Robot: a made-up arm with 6 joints.
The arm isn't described. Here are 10 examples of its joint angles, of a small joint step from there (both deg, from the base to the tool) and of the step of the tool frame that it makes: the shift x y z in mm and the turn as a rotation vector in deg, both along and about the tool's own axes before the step.
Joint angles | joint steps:
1: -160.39 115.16 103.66 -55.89 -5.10 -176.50 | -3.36 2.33 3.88 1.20 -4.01 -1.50
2: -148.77 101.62 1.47 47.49 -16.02 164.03 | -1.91 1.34 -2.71 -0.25 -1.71 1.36
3: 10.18 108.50 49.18 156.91 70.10 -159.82 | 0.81 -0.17 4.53 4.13 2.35 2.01
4: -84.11 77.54 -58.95 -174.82 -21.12 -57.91 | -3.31 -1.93 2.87 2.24 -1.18 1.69
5: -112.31 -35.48 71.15 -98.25 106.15 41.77 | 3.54 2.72 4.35 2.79 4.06 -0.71
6: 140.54 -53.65 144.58 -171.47 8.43 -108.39 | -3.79 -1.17 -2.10 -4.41 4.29 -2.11
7: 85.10 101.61 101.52 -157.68 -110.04 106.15 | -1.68 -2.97 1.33 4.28 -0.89 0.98
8: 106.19 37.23 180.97 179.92 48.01 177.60 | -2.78 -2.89 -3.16 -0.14 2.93 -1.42
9: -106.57 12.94 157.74 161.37 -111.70 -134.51 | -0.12 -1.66 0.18 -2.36 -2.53 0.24
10: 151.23 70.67 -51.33 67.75 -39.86 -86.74 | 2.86 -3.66 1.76 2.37 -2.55 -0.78
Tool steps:
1: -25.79 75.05 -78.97 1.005 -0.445 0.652
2: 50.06 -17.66 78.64 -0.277 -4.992 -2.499
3: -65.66 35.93 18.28 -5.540 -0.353 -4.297
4: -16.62 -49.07 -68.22 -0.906 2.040 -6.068
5: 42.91 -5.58 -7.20 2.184 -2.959 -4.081
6: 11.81 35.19 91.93 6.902 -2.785 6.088
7: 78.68 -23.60 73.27 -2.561 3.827 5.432
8: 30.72 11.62 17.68 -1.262 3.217 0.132
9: 27.96 13.33 -4.81 -0.474 -1.249 -4.693
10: -77.65 -5.62 49.16 0.774 -7.283 -2.272
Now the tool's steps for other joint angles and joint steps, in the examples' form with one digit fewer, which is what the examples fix.
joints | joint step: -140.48 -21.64 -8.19 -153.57 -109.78 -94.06 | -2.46 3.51 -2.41 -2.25 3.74 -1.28
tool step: -116.9 62.2 -2.2 1.05 2.64 9.94
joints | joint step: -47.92 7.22 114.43 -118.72 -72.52 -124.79 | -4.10 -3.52 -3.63 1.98 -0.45 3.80
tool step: 38.5 -4.0 -11.9 -4.92 -5.69 1.93
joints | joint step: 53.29 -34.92 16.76 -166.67 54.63 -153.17 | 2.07 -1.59 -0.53 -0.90 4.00 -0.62
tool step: -34.6 13.2 -11.3 1.18 1.21 3.59
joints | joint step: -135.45 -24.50 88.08 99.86 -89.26 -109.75 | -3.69 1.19 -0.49 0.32 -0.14 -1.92
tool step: -49.5 2.4 -28.1 0.46 -2.96 2.72
